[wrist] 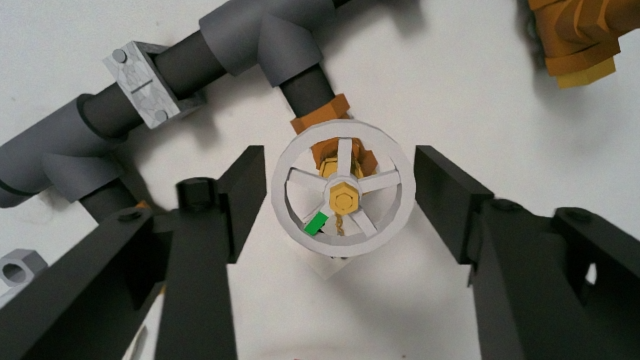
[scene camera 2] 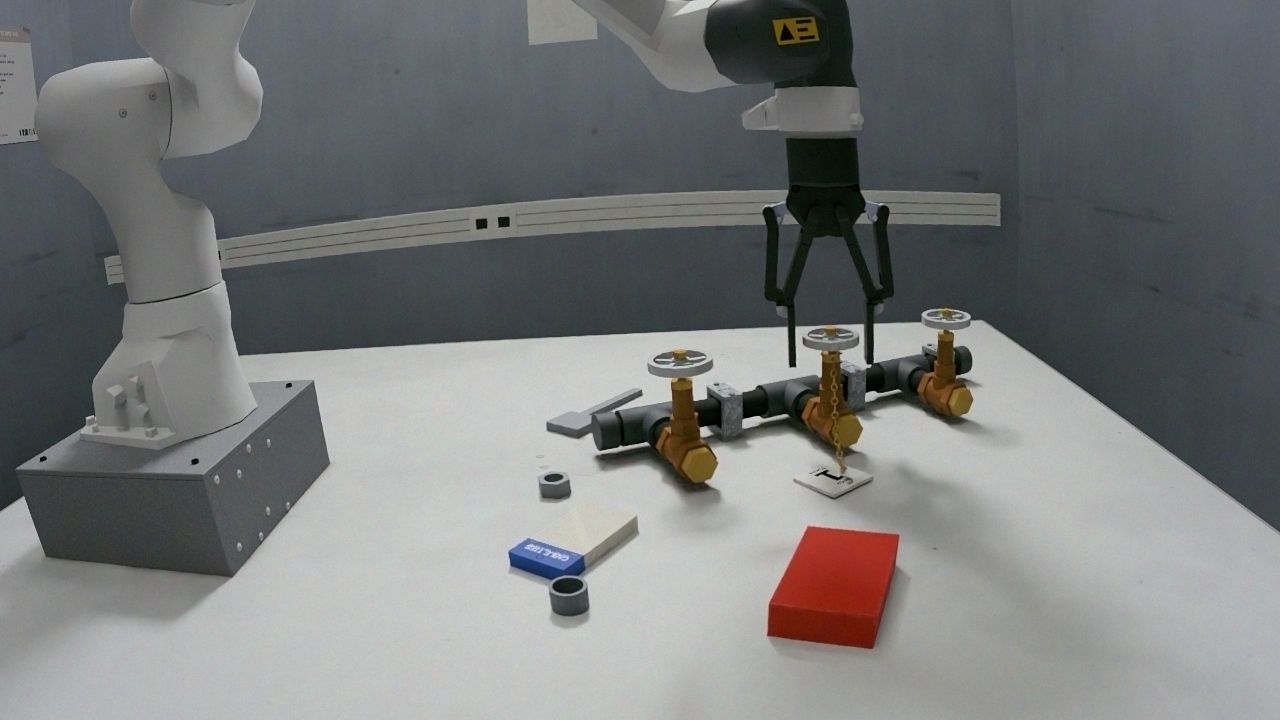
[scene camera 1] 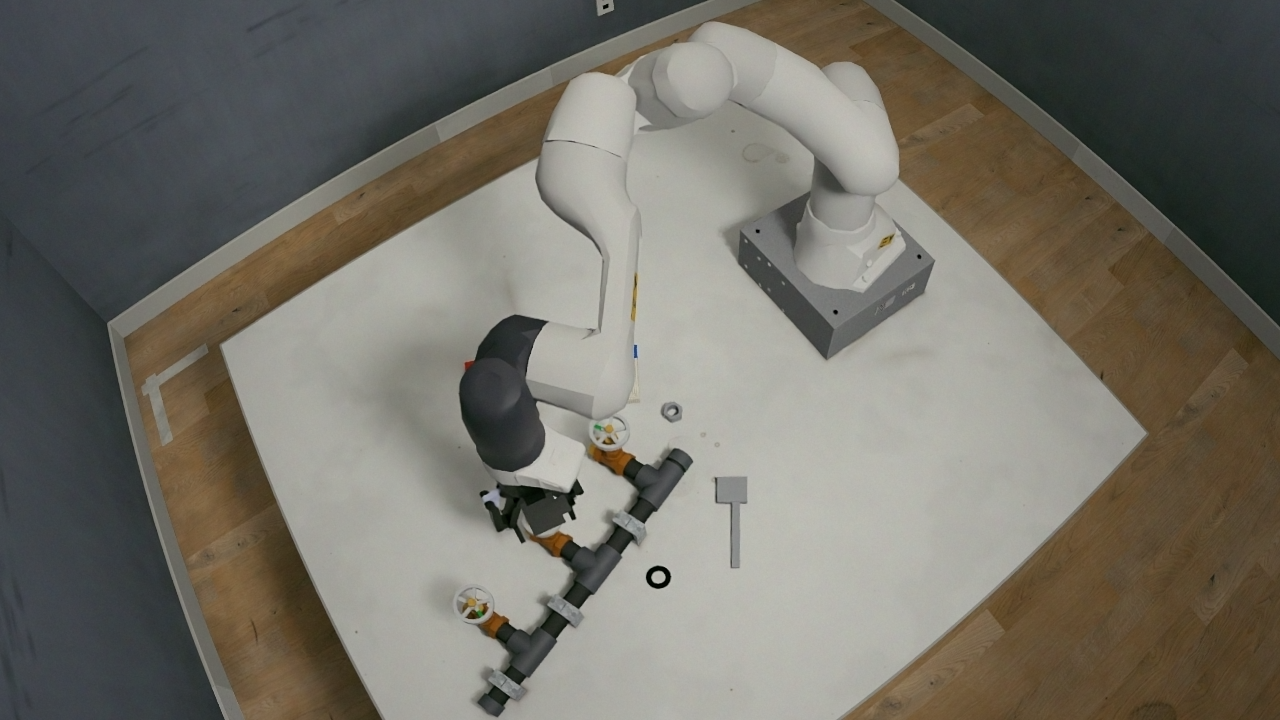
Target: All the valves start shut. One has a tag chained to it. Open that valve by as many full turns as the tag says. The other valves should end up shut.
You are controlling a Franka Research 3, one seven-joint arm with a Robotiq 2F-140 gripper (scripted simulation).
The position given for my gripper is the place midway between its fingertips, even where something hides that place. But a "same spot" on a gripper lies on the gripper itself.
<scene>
My gripper shows in the wrist view, in scene camera 2 [830, 362] and in scene camera 1. One and the same spot on my gripper: [scene camera 1: 510, 513] is [wrist: 566, 278].
</scene>
